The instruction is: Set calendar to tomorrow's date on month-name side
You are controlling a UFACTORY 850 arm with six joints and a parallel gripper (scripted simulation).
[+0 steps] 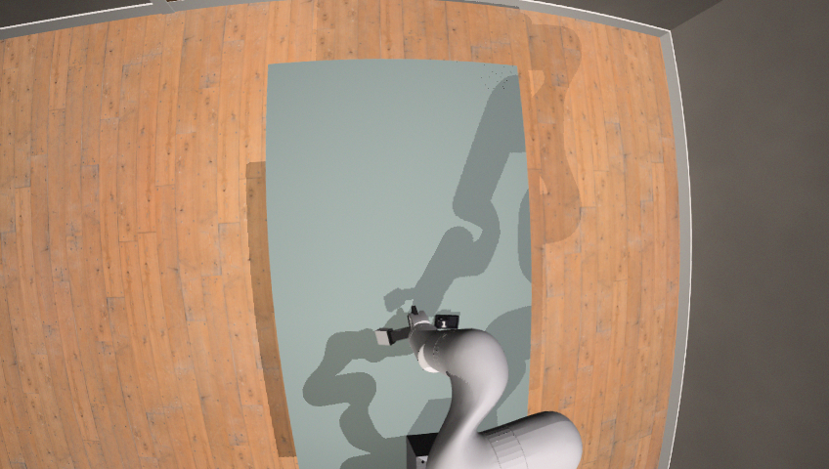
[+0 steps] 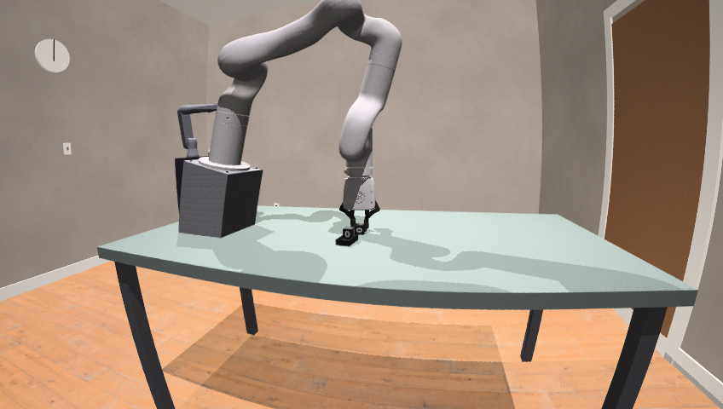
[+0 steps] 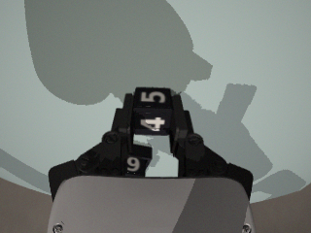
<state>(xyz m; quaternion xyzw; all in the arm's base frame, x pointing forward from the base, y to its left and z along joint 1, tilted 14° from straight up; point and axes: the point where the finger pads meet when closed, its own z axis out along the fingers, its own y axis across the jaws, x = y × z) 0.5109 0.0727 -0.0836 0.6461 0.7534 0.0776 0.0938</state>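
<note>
The black cube lies 2 cm below my hand. Round my hand: black tray 1 cm behind, 11 cm to the right, 2 cm below.
</note>
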